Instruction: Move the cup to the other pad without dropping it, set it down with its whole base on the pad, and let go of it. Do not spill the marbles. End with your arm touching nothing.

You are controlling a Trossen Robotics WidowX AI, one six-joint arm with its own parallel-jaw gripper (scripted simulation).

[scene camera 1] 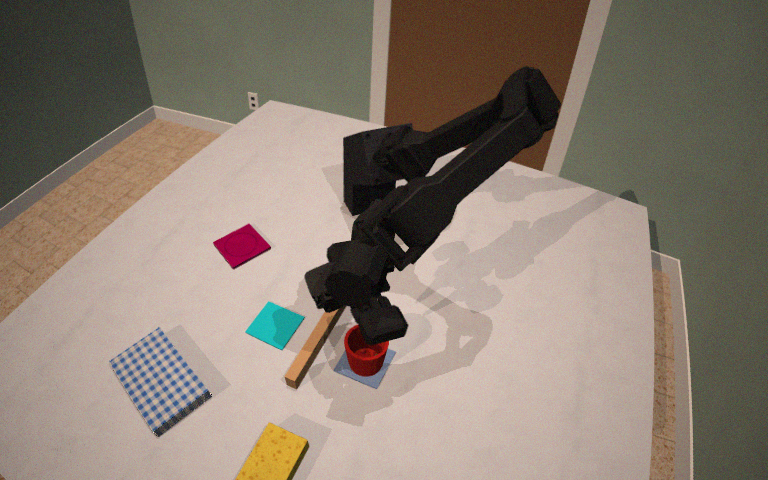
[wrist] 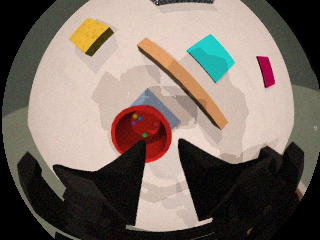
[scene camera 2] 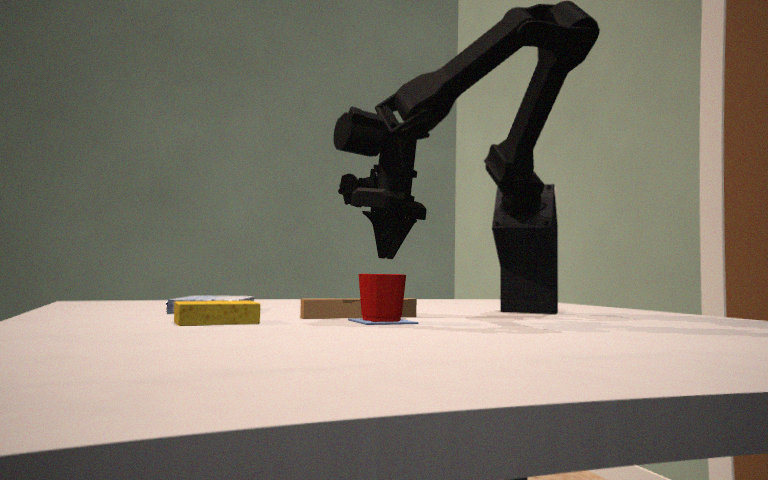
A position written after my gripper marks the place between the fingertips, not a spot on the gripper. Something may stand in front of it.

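My gripper (scene camera 2: 385, 258), in scene camera 1 too (scene camera 1: 359, 322), and in the wrist view (wrist: 161, 143). Red cup (scene camera 2: 382, 295), also scene camera 1 (scene camera 1: 367, 364), wrist view (wrist: 124, 135). Wooden bar (scene camera 2: 309, 308), scene camera 1 as well (scene camera 1: 296, 373), plus wrist view (wrist: 158, 56).
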